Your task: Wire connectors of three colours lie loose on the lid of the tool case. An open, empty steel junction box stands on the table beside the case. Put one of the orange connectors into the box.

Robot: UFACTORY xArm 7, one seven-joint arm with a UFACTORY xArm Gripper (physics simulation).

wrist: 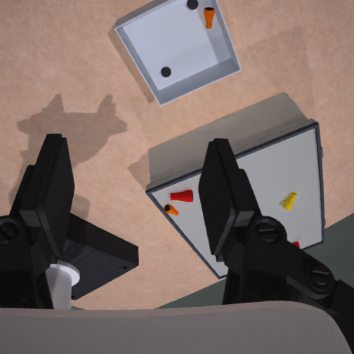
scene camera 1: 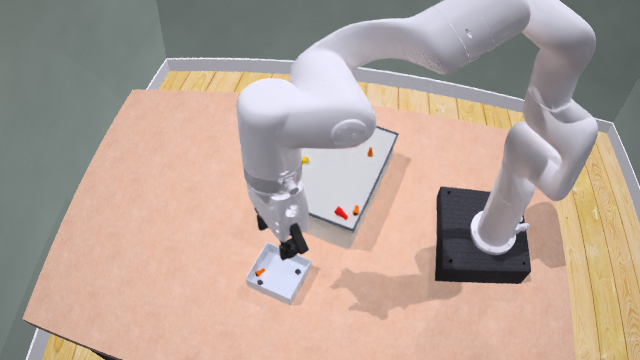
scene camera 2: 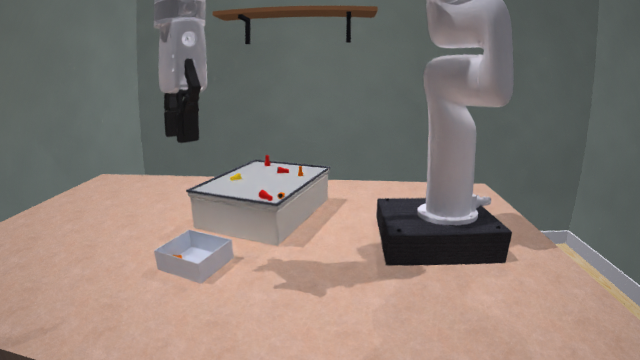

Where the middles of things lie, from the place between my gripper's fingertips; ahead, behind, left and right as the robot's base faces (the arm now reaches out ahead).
My hand is 21 cm above the steel junction box [scene camera 2: 203, 254], 5 cm to the left of it and 1 cm short of it. Also, from my hand: tool case [scene camera 2: 233, 208] (29 cm to the right, 19 cm below, 11 cm behind).
